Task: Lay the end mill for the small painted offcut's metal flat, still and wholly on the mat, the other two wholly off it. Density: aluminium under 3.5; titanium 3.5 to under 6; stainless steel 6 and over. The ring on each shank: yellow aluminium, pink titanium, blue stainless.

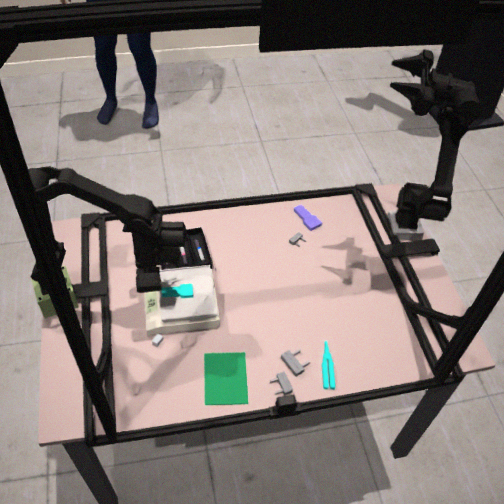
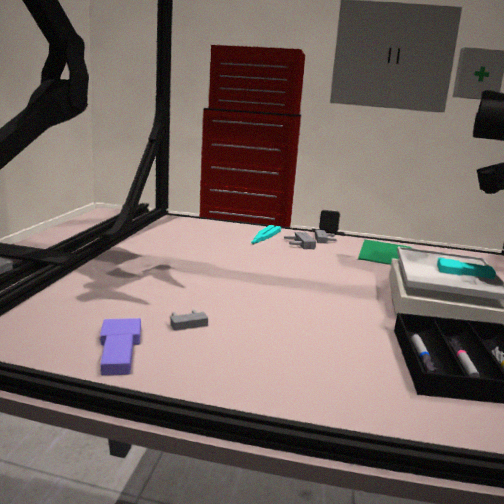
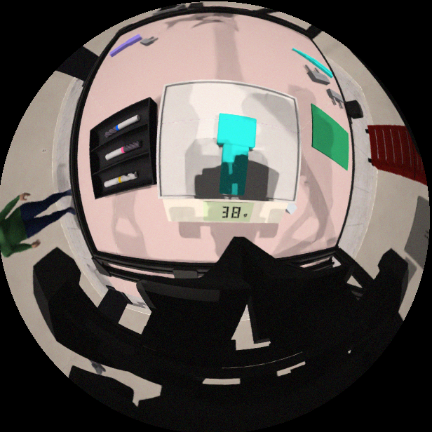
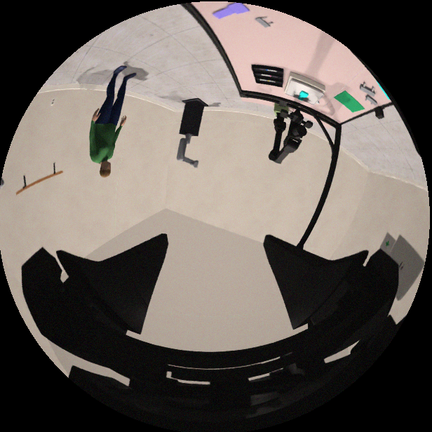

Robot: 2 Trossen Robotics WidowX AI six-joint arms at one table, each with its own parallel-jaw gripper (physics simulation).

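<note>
A cyan T-shaped offcut (image 1: pixel 184 290) (image 2: pixel 452 266) (image 3: pixel 237 130) lies on the white scale (image 1: pixel 182 325) (image 2: pixel 445 300) (image 3: pixel 190 210), whose display reads 38. The end mills with the blue ring (image 3: pixel 131 121) (image 2: pixel 423 352), pink ring (image 3: pixel 116 153) (image 2: pixel 467 362) and yellow ring (image 3: pixel 115 181) lie in separate compartments of the black tray (image 3: pixel 153 140) (image 2: pixel 450 386). The green mat (image 1: pixel 226 378) (image 2: pixel 380 251) (image 3: pixel 330 137) has no end mill on it. My left gripper (image 3: pixel 237 241) is shut and empty, above the scale's display side. My right gripper (image 1: pixel 393 75) (image 4: pixel 216 240) is open and empty, high beyond the table.
A purple T-shaped offcut (image 1: pixel 307 218) (image 2: pixel 120 345) lies near a grey pronged block (image 1: pixel 296 238) (image 2: pixel 189 320). Two more grey pronged blocks (image 1: pixel 293 362) (image 1: pixel 284 383) and cyan tweezers (image 1: pixel 327 370) lie right of the mat. A small pale block (image 1: pixel 157 340) (image 3: pixel 291 208) lies beside the scale. Black rails edge the table.
</note>
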